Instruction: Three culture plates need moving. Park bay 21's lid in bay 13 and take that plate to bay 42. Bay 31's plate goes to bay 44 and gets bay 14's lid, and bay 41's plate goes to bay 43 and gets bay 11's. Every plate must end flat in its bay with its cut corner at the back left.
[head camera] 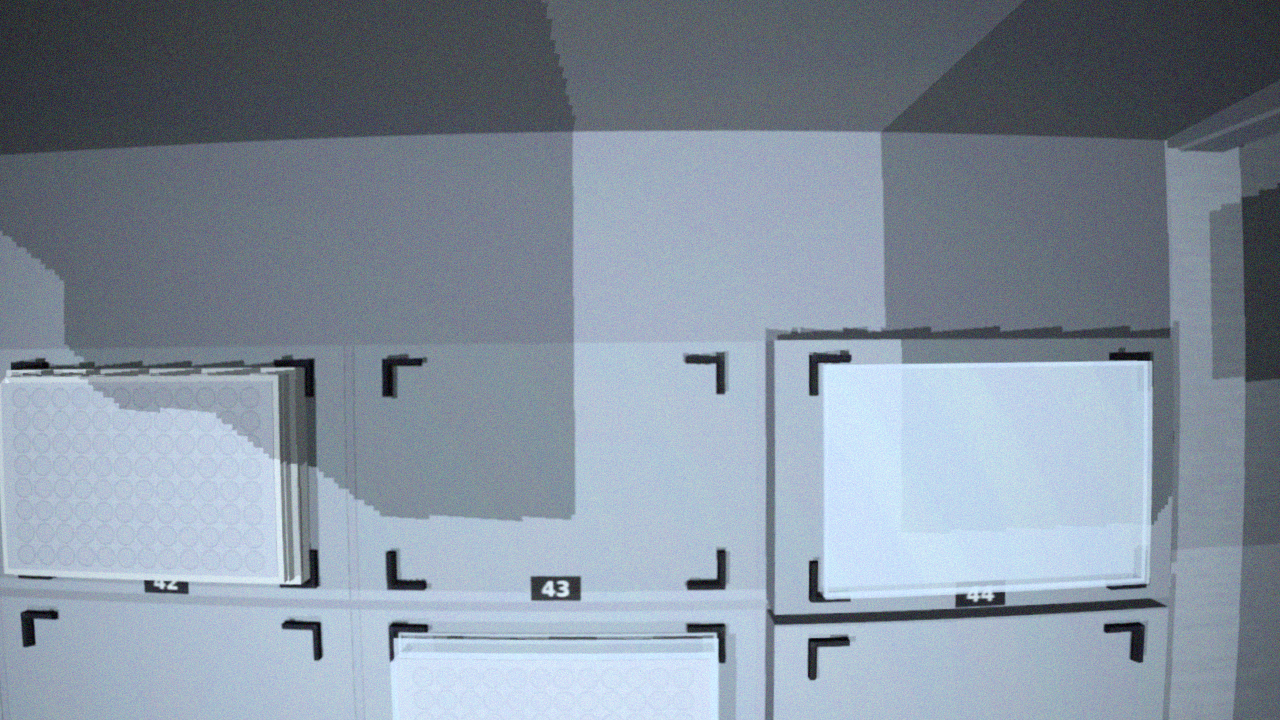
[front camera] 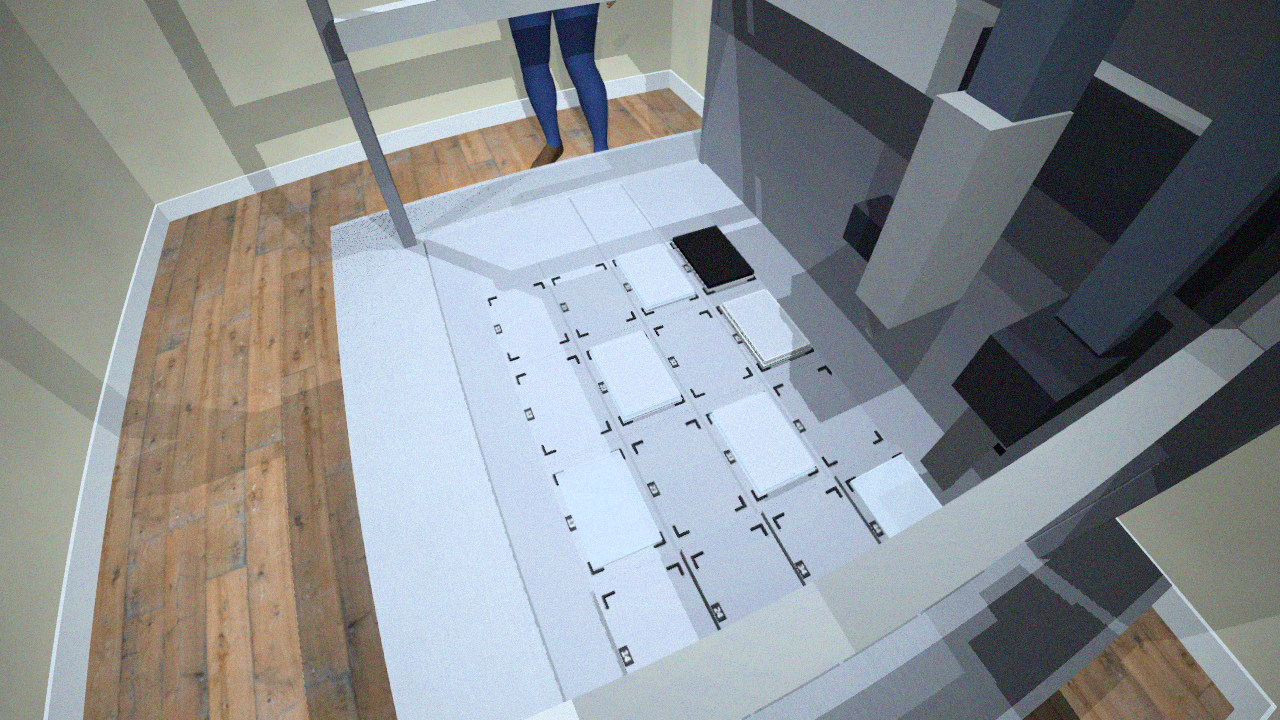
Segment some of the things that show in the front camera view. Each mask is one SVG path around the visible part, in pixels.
My gripper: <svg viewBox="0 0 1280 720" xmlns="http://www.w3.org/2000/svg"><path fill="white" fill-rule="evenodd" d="M1174 325L1156 311L1129 338L1103 354L1098 355L1056 315L1073 293L991 334L952 384L954 389L968 403L969 407L920 462L943 491L947 490L992 448L1002 456L1023 437L1123 373L1172 329Z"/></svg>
A plate lid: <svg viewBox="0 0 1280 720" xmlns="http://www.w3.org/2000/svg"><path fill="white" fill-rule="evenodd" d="M619 450L555 474L593 570L597 570L662 541L662 537Z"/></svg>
A plate lid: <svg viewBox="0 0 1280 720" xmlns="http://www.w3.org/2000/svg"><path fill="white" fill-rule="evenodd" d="M903 454L849 482L887 539L943 507Z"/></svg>
